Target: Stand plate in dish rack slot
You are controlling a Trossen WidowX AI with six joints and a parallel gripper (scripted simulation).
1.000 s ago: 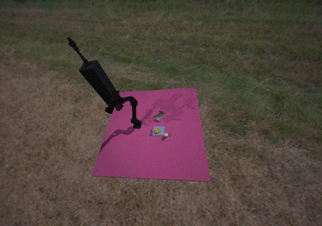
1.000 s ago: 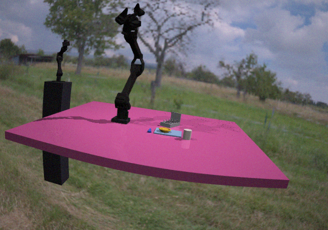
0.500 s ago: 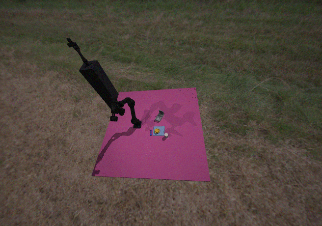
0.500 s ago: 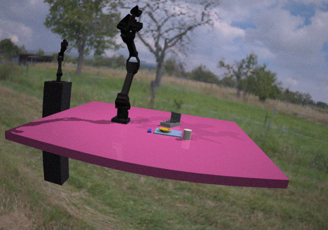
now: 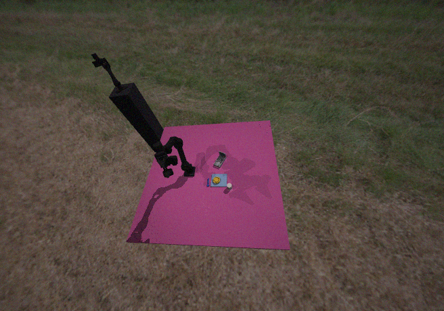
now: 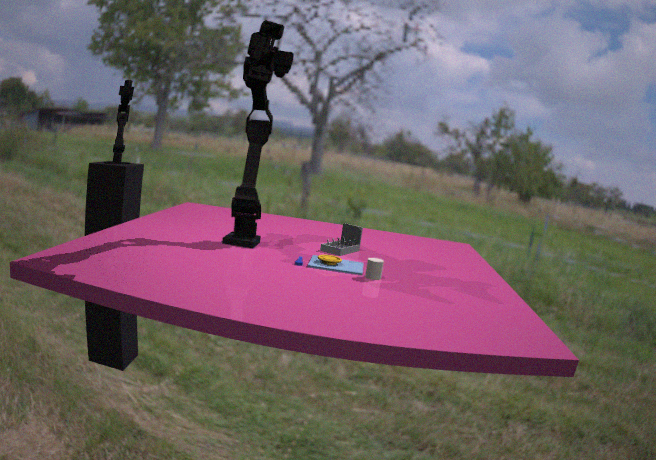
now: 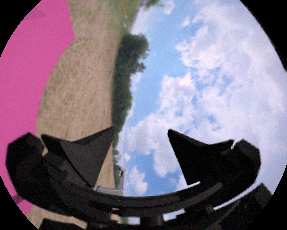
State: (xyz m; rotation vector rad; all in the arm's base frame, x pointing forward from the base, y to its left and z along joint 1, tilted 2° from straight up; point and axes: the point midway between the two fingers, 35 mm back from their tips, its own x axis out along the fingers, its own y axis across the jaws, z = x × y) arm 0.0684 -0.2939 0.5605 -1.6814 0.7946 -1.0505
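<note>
Now: the yellow plate 57 cm below my gripper tip, 21 cm to the left of it and 21 cm ahead of it. The rest, counted from my gripper tip: cream cylinder cup (57 cm below, 33 cm ahead, 13 cm to the left); blue spoon (59 cm below, 19 cm to the left, 12 cm ahead); light blue mat (59 cm below, 23 cm ahead, 21 cm to the left).
</note>
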